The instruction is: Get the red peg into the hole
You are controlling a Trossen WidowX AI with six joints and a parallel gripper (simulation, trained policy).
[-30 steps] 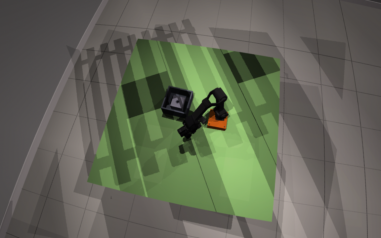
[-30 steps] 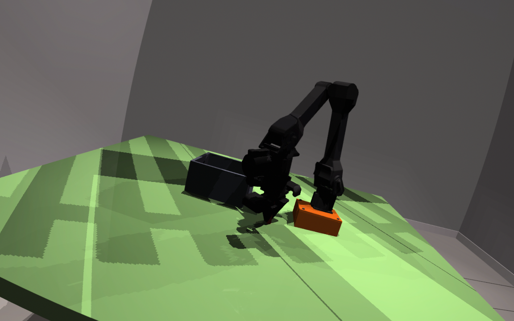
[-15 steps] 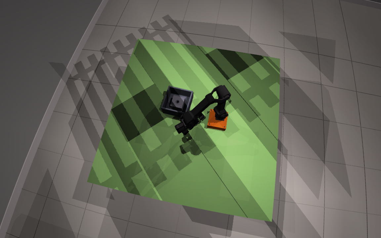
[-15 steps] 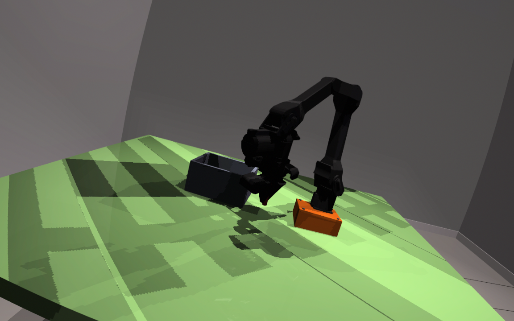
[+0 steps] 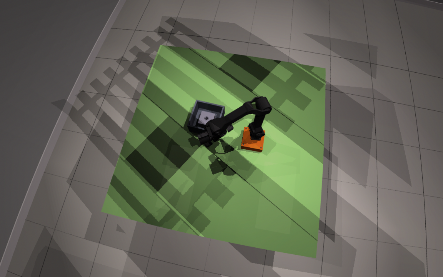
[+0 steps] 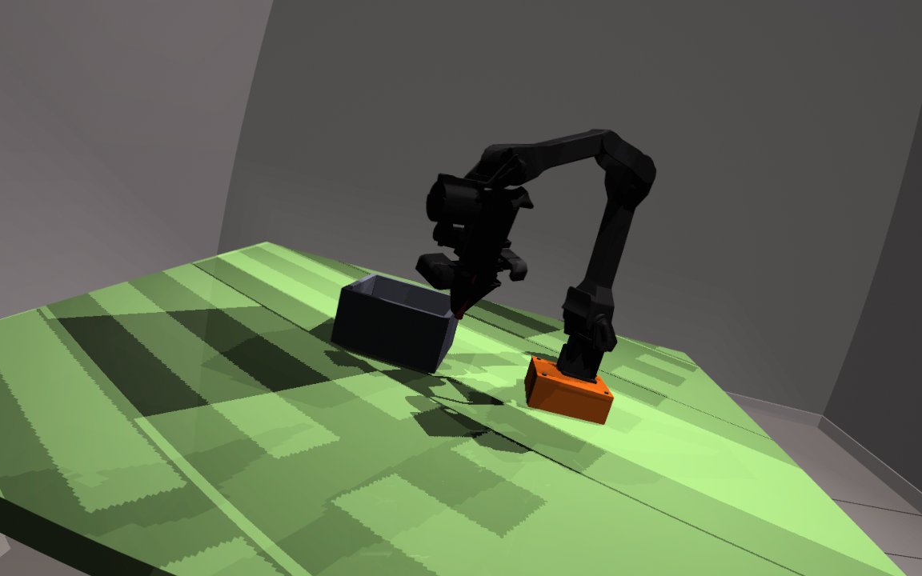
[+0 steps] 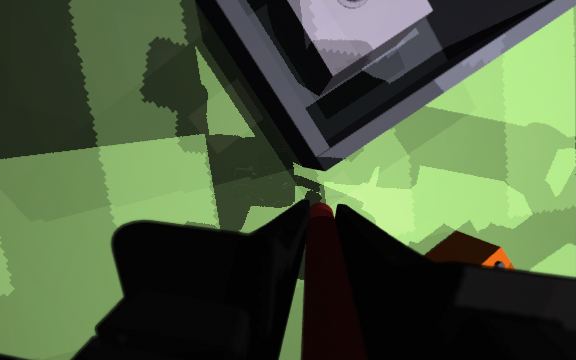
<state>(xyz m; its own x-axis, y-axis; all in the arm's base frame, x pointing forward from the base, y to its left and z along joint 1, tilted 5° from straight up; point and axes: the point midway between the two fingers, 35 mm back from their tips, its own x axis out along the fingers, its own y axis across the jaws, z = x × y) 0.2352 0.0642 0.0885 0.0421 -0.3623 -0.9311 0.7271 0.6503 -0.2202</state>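
Right now my gripper tip is 9 cm short of the grey plate, 12 cm to the left of it and 7 cm above it. Also, from my gripper tip: dark box (9 cm ahead, 12 cm to the right, 9 cm below); then red peg (1 cm to the left, 3 cm above).
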